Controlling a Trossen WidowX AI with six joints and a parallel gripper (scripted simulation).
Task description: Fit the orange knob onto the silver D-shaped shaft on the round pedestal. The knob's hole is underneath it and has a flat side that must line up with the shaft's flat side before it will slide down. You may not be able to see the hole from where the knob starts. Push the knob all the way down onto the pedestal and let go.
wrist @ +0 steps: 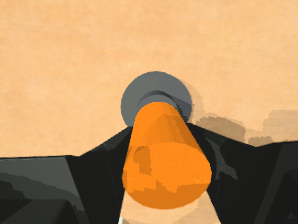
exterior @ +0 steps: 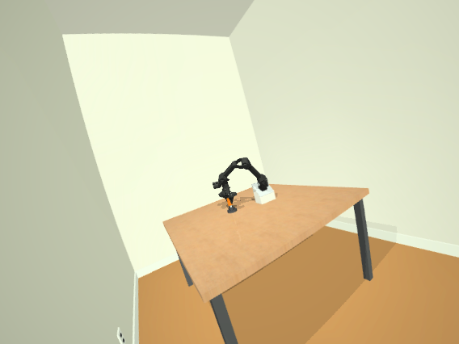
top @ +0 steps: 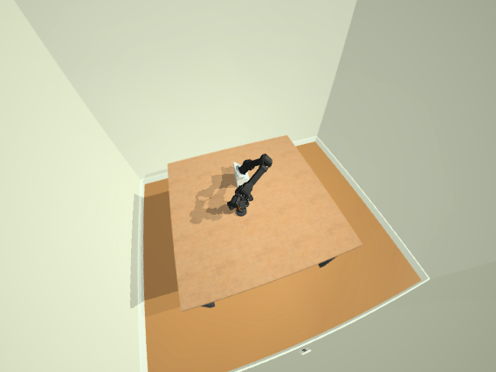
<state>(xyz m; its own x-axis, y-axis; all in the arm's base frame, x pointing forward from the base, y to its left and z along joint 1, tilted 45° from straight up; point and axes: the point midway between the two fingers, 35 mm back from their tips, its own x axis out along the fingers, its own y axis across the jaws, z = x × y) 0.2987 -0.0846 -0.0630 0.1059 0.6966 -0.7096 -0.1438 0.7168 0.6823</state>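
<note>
Right now my gripper tip is 3 cm below the orange knob. Also, from my gripper tip: pedestal: 4 cm below.
</note>
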